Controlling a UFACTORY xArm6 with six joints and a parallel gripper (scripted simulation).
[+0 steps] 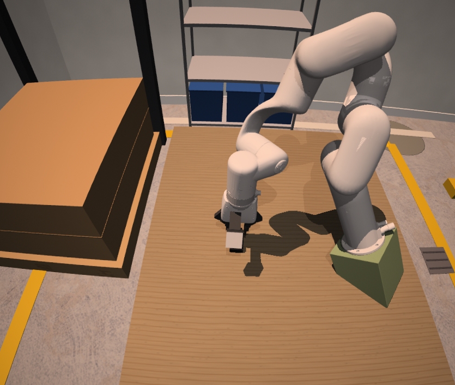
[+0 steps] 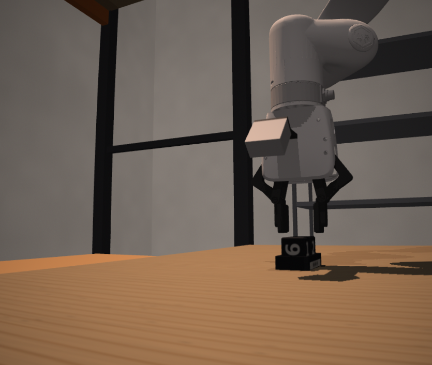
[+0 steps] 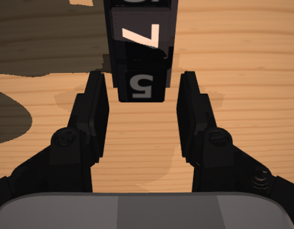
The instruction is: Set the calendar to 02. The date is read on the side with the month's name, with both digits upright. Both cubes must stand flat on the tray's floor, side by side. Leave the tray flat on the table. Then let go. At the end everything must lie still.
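The cube lies 4 cm below my hand and 3 cm to the left of it. Also, from my hand: black calendar tray 6 cm below, 2 cm to the left.
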